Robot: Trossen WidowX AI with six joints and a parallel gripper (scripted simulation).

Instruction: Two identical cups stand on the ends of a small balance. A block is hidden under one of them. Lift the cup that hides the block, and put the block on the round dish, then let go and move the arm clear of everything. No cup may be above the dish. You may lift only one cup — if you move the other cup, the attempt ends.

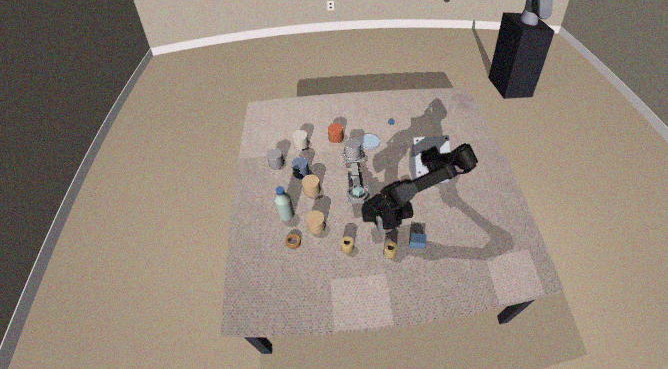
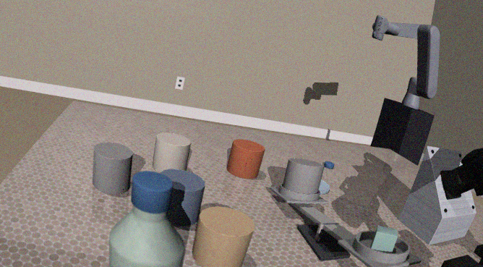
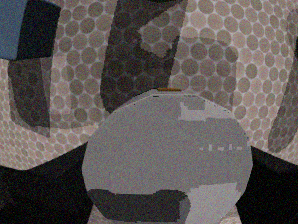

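My gripper tip is 480 mm to the left of the round light-blue dish, 20 mm past it and 20 mm above it. From my gripper tip the other things lie so: grey balance (250 mm to the right, 80 mm ahead, 10 mm above); then blue cup (340 mm to the right, 290 mm ahead, 10 mm above); then blue block (110 mm behind, 90 mm to the left, 10 mm below).
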